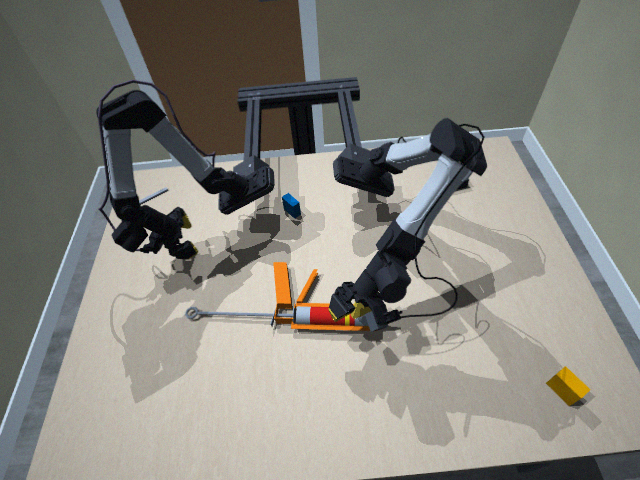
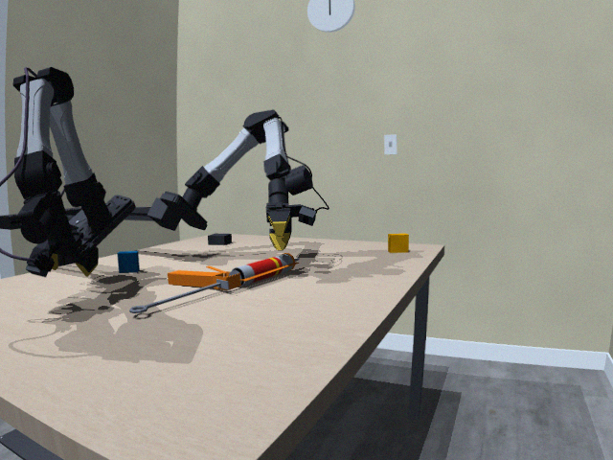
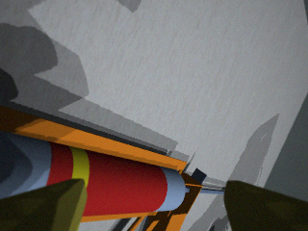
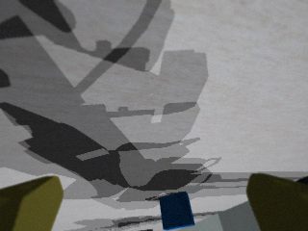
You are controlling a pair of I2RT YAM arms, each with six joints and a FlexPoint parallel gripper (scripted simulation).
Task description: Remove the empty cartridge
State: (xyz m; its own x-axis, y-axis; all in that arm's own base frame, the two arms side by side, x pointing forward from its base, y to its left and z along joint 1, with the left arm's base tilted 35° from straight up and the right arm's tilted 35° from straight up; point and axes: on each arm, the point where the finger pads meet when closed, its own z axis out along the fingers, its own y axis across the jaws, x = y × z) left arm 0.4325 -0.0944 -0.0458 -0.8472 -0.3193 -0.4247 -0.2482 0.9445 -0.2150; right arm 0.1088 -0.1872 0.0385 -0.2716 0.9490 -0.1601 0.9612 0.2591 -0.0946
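The cartridge lies 80 mm below my left hand, 40 mm behind it and 10 mm to the left of it. Round my left hand: blue block 470 mm behind, 110 mm to the right, 70 mm below; orange sealant gun 170 mm to the right, 90 mm behind, 80 mm below; grey pull rod 290 mm to the right, 90 mm behind, 80 mm below.
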